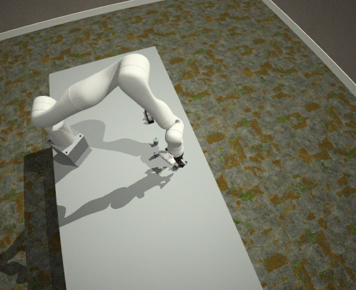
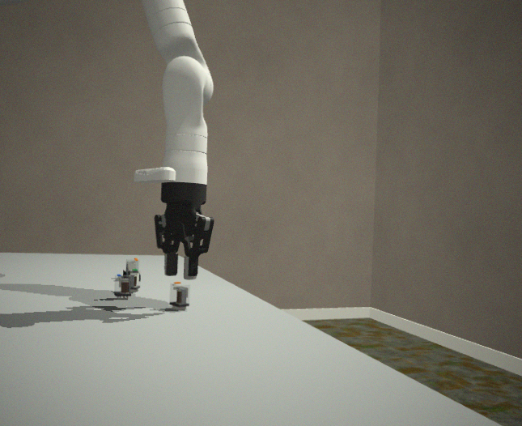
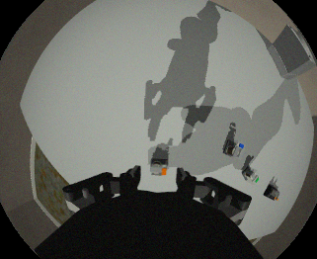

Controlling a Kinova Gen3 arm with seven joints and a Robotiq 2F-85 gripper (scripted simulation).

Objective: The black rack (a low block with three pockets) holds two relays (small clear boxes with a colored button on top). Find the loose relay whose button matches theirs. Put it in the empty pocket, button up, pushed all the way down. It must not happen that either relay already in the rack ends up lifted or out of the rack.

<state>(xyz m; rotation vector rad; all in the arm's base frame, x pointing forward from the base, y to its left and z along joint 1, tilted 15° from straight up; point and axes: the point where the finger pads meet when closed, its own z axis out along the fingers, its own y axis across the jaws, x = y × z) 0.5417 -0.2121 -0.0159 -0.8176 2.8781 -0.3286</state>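
The blue-button relay lies 10 cm to the left of my hand, 9 cm behind it and 5 cm below it. Also, from my hand: green-button relay: 18 cm to the left, 8 cm behind, 5 cm below.
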